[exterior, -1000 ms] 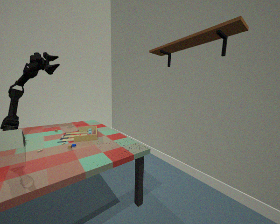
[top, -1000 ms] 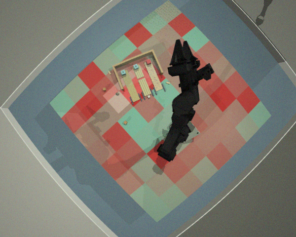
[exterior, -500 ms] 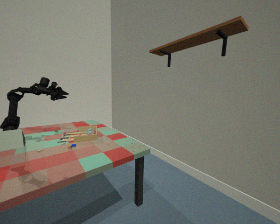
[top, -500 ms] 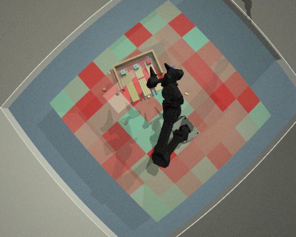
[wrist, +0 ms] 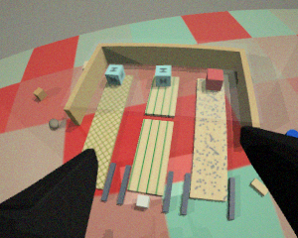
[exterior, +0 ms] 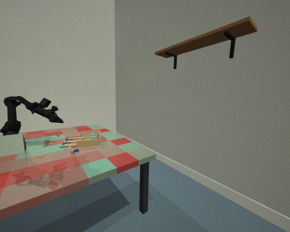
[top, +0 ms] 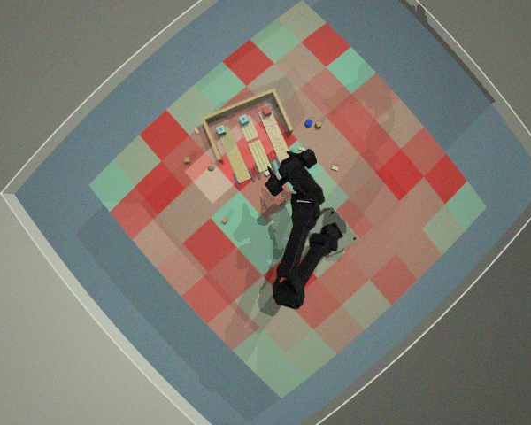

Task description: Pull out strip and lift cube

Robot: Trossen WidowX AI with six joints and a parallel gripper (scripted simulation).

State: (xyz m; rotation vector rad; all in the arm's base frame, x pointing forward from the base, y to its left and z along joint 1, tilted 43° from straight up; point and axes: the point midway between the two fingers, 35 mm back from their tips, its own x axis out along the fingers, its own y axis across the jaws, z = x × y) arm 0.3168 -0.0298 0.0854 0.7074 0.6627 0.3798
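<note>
The grey pebble lies 220 mm to the left of my gripper tip, 190 mm below it and 150 mm ahead of it. The rest, counted from my gripper tip: blue disc (230 mm to the right, 190 mm below, 90 mm ahead).
</note>
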